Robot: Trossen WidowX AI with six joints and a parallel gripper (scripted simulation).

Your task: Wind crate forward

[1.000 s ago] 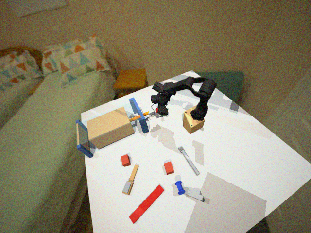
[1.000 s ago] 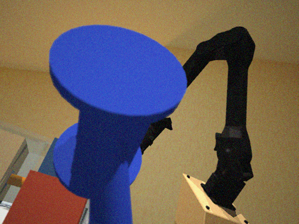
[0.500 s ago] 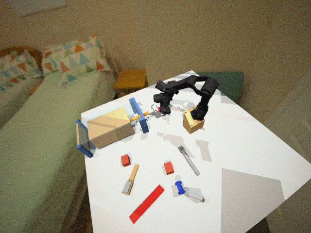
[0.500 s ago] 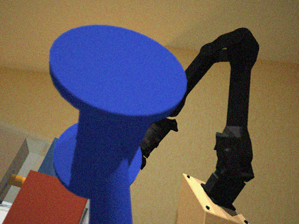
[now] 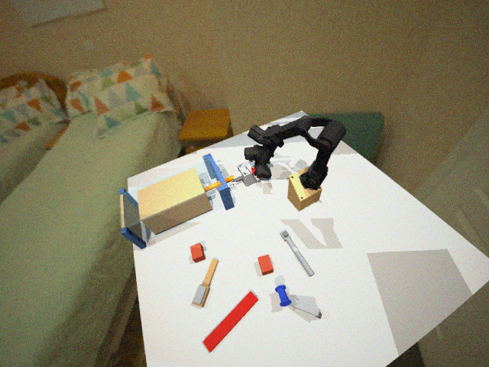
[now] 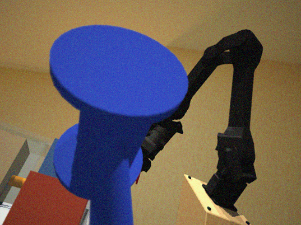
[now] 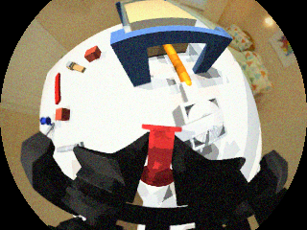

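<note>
Now: gripper tip 30 mm past the grey winch, 100 mm to the left of it and 100 mm above it. Round my gripper tip: winch drum: 10 mm behind, 90 mm to the right, 100 mm below; grey crank arm: 10 mm behind, 30 mm to the right, 30 mm below; red grip: 10 mm behind, 10 mm to the left.
</note>
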